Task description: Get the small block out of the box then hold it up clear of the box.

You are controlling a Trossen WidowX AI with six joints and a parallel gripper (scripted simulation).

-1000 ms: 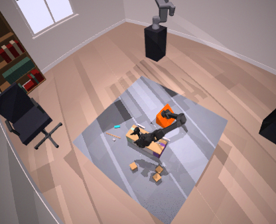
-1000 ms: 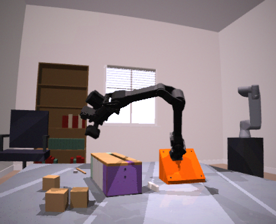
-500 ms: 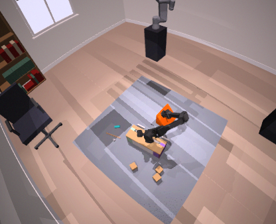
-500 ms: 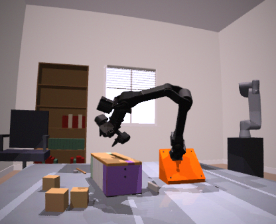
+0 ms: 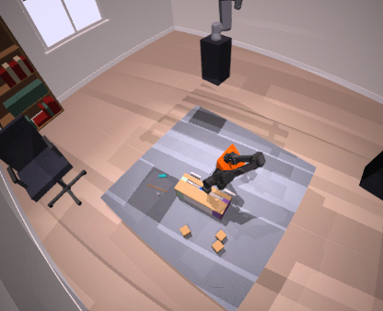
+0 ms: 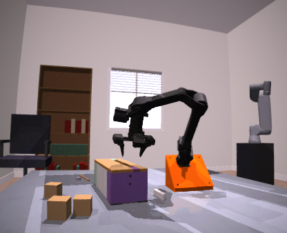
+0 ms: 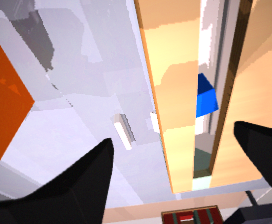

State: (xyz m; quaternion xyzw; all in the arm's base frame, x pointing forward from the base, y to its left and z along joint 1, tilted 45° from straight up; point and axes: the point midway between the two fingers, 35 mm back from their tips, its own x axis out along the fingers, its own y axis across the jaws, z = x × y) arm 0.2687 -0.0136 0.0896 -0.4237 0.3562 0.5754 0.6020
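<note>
The box is 3 cm ahead of my gripper tip, 1 cm to the right of it and 10 cm below it. The rest, counted from my gripper tip: thin wooden stick: 23 cm ahead, 34 cm to the right, 16 cm below.
</note>
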